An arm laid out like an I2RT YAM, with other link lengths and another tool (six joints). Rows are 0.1 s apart.
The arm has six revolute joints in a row. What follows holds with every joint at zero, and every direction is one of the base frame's. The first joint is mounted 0.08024 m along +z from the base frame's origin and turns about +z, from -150 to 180 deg. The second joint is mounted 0.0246 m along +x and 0.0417 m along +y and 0.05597 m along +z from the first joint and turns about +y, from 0 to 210 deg. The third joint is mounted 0.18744 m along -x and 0.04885 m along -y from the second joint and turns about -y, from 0 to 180 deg. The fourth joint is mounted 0.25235 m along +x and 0.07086 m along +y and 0.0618 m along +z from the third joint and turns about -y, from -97 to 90 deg. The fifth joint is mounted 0.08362 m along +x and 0.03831 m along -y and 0.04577 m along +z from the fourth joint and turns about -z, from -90 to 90 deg. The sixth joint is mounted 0.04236 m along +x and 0.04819 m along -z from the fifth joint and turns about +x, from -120 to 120 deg. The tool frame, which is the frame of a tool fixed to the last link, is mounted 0.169 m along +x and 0.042 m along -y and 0.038 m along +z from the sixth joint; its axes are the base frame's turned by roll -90.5, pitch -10.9 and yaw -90 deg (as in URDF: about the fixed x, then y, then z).
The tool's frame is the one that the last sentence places.
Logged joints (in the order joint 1, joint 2, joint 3, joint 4, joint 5, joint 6), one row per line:
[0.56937, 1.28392, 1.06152, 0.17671, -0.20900, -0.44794]
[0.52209, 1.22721, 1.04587, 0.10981, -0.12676, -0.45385]
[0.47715, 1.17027, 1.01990, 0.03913, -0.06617, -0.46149]
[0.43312, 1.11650, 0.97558, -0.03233, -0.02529, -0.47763]
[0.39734, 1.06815, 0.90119, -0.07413, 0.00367, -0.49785]
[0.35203, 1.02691, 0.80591, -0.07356, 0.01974, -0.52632]
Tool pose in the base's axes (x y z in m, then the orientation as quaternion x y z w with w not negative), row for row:
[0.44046, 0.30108, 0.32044, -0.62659, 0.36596, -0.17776, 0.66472]
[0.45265, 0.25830, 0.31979, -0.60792, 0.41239, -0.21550, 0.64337]
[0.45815, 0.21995, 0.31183, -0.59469, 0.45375, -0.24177, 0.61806]
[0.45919, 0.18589, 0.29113, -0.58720, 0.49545, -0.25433, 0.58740]
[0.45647, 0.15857, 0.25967, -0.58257, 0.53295, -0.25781, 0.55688]
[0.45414, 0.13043, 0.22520, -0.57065, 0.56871, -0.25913, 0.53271]
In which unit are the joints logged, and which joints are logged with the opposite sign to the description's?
The joints are logged in radians. Opposite sign: joint 6.
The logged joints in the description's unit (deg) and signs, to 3 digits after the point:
[32.622, 73.563, 60.821, 10.125, -11.975, 25.665]
[29.914, 70.314, 59.924, 6.292, -7.263, 26.004]
[27.339, 67.052, 58.436, 2.242, -3.791, 26.441]
[24.816, 63.971, 55.897, -1.852, -1.449, 27.366]
[22.766, 61.200, 51.634, -4.247, 0.210, 28.525]
[20.170, 58.838, 46.175, -4.215, 1.131, 30.156]

